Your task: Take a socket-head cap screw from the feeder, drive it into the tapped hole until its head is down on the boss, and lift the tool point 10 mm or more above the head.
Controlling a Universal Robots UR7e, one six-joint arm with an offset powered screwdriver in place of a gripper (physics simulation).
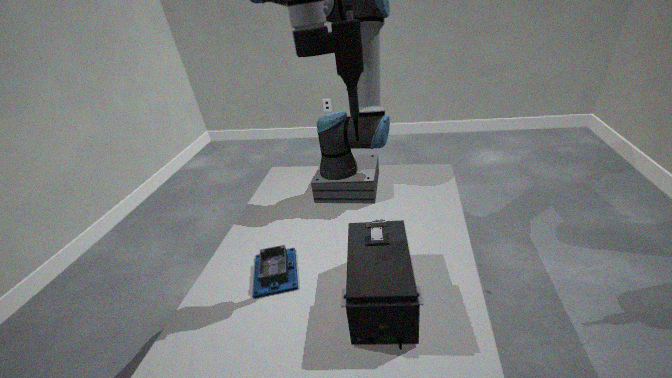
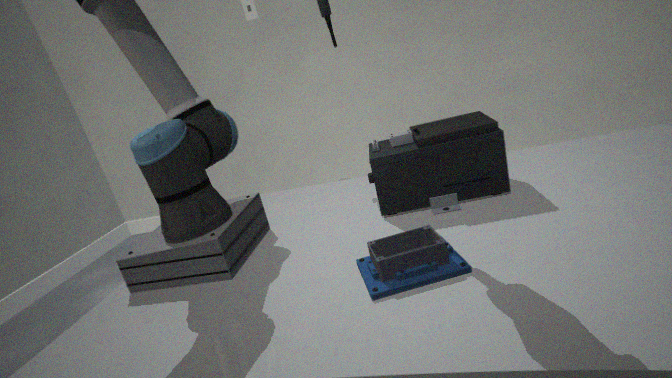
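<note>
My gripper, an offset black screwdriver, points down with its thin tip high above the table, apart from the feeder and the housing. No screw can be made out at its tip; whether it holds one is too small to tell. The black box-shaped feeder stands on the table, with small metal parts at its end nearer the robot base. An open grey box-shaped housing sits upright on a blue plate. Its bosses and tapped hole are too small to make out.
The robot's base stands on a grey layered block at the back of the white table. The feeder and the blue plate stand side by side with a gap between them. A small metal bracket sticks out at the feeder's foot.
</note>
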